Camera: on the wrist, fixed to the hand. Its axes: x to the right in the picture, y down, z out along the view.
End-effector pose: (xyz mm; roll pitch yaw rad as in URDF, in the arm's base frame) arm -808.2 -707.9 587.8 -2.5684 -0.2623 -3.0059
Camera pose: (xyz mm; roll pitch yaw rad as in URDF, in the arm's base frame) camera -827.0 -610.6 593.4 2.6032 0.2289 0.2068
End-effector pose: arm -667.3 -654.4 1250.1 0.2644 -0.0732 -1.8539
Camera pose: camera -580.5 -689.2 1216.8 -0.2525 0.1253 1.2312
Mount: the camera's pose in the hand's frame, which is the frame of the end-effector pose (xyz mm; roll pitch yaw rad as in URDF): 6.7 81.0 -57.0 0.0162 0.0651 3.1011
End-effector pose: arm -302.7 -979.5 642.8 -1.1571 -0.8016 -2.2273
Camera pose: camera -363.7 -1026.5 580.1 1.2240 0.8637 0.9810
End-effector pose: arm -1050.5 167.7 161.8 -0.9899 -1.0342 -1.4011
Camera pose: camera -1038.7 79.9 117.0 1.0701 1.1027 1.8120
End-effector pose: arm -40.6 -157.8 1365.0 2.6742 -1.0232 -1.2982
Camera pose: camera -104.7 -101.9 1416.2 -2.6470 0.9468 1.8550
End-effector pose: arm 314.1 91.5 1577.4 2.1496 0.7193 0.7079
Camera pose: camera 365.3 139.8 1647.5 -2.1006 -0.7883 -2.4796
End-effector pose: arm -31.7 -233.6 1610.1 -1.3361 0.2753 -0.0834
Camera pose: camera -53.3 -268.5 1519.7 1.3401 -0.2205 3.1134
